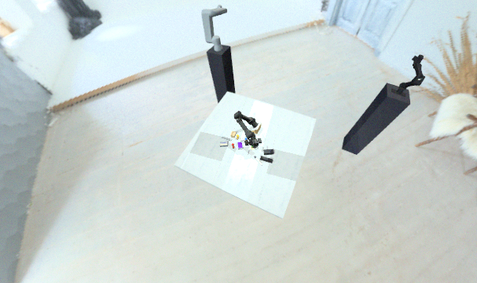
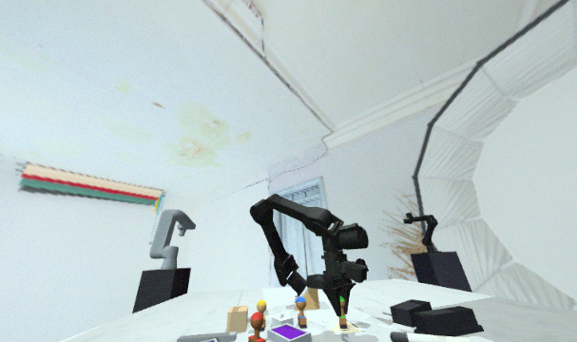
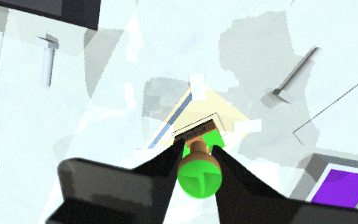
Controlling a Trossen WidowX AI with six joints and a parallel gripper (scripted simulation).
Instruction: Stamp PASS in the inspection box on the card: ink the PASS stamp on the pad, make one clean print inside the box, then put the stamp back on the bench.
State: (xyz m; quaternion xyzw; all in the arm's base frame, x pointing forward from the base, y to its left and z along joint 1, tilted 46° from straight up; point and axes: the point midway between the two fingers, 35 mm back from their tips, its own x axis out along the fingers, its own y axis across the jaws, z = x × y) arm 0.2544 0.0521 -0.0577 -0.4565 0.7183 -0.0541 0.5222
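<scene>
The cream card is 10 mm behind my gripper tip and 30 mm below it. Round my gripper tip: blue-knobbed stamp 30 mm behind, 100 mm to the right; green-knobbed stamp right at my gripper tip; purple ink pad 50 mm ahead, 140 mm to the right, 20 mm below.
</scene>
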